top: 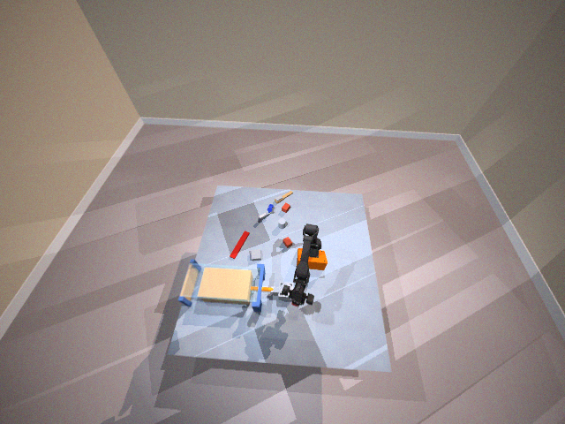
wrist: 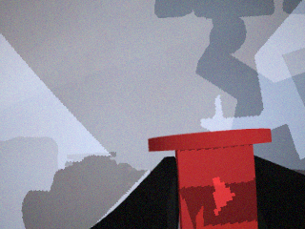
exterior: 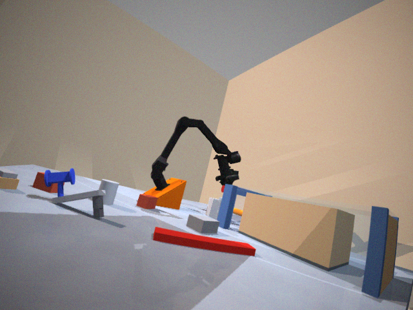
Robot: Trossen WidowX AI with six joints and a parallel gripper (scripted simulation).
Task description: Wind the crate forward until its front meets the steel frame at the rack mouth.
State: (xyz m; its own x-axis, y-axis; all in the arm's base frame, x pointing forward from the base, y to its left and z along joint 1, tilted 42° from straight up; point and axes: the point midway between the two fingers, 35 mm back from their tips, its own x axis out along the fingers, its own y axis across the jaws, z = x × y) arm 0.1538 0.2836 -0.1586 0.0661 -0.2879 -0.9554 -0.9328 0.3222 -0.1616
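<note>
The red-knobbed winch handle is 20 mm ahead of my gripper tip, 50 mm to the right of it and 30 mm below it. From my gripper tip the other things lie so: red knob 10 mm behind, 20 mm to the right; then blue frame 210 mm ahead, 110 mm to the right, 30 mm below; then winch 30 mm ahead, 110 mm to the right, 100 mm below.
</note>
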